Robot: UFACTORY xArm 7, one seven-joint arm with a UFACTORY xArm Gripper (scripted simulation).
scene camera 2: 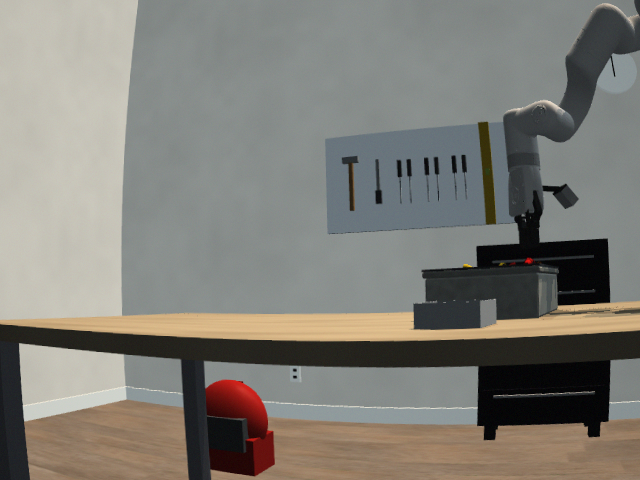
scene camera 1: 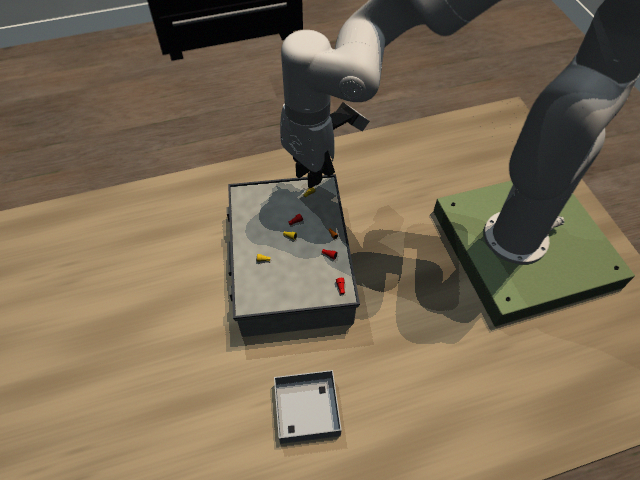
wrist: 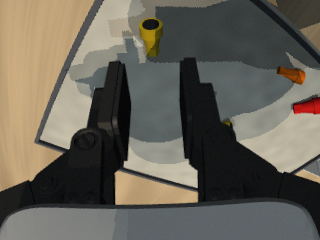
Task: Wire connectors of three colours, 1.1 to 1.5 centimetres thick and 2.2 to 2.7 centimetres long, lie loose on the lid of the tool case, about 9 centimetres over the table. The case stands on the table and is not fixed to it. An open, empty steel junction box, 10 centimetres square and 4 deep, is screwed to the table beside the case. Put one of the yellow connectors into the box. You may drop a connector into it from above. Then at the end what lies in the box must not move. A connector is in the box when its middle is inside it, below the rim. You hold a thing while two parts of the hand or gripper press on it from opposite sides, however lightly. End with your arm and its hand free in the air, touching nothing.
The pictures show: the gripper and a grey tool case.
The gripper is seen too in scene camera 2 and in the wrist view.
